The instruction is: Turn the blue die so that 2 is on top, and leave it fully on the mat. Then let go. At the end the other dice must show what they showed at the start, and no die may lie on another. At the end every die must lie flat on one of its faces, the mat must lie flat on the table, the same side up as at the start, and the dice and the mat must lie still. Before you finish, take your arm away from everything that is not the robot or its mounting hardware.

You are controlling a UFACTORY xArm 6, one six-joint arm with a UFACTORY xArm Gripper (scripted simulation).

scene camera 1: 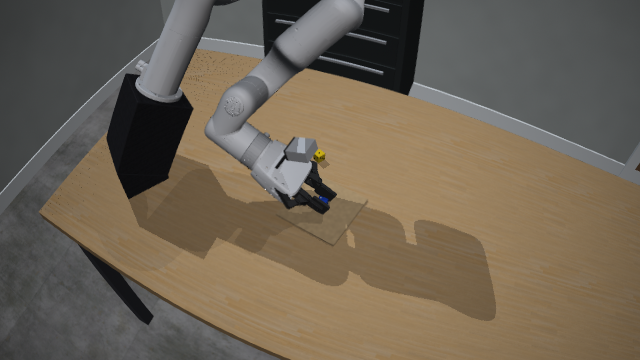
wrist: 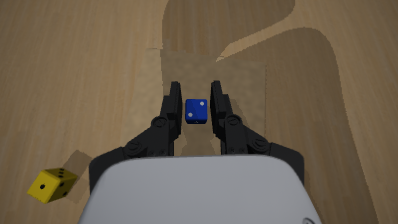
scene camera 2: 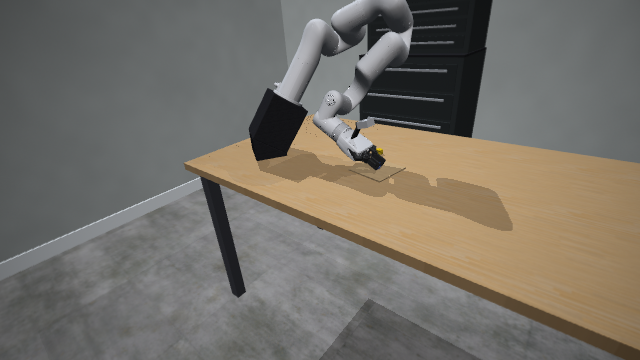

Labels:
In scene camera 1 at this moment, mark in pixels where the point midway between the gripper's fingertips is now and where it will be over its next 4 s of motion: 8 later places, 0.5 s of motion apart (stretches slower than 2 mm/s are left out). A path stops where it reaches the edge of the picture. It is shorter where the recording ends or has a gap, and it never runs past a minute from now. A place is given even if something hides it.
My gripper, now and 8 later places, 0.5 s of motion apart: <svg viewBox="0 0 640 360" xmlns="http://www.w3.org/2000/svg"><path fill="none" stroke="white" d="M329 204L325 200L311 191L310 181L310 170L312 170L317 170L322 170L327 170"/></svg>

